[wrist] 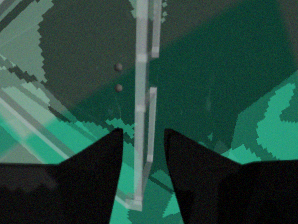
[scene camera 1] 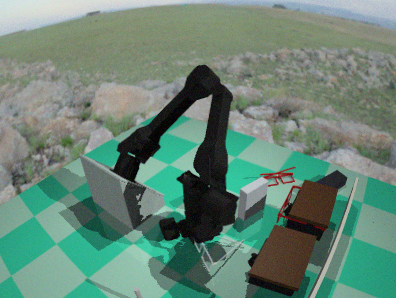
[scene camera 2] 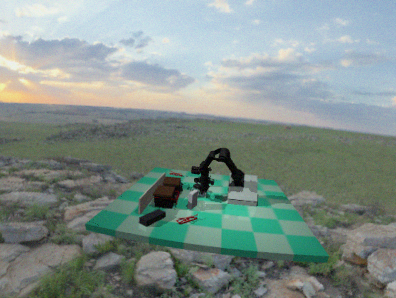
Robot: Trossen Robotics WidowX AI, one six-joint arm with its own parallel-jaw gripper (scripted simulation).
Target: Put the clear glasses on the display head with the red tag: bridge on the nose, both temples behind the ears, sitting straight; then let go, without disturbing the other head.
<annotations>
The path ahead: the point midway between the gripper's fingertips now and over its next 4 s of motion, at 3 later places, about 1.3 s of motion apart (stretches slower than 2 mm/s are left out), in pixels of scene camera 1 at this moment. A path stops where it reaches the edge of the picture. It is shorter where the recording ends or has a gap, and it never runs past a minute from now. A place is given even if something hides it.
My gripper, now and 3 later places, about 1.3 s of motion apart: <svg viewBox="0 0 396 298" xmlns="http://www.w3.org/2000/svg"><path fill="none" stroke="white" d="M198 242L194 220L137 257L142 263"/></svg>
</annotations>
